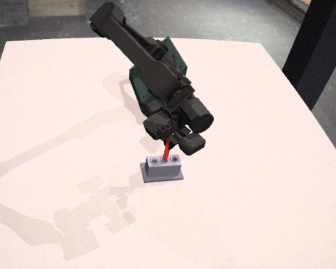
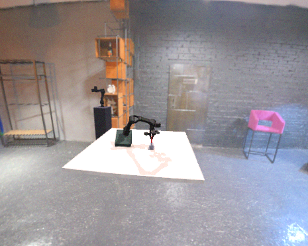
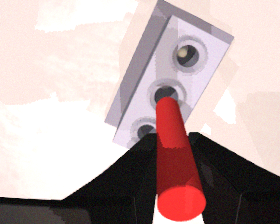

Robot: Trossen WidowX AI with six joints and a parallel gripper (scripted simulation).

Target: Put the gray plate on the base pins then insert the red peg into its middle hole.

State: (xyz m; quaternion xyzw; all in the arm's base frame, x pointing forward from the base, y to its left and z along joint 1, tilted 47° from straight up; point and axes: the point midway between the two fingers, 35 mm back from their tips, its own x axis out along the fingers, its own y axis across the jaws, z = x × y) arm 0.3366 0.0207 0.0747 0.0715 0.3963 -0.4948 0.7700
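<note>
My gripper tip is now right at the red peg. Round my gripper tip: base (110 mm below); gray plate (70 mm below).
</note>
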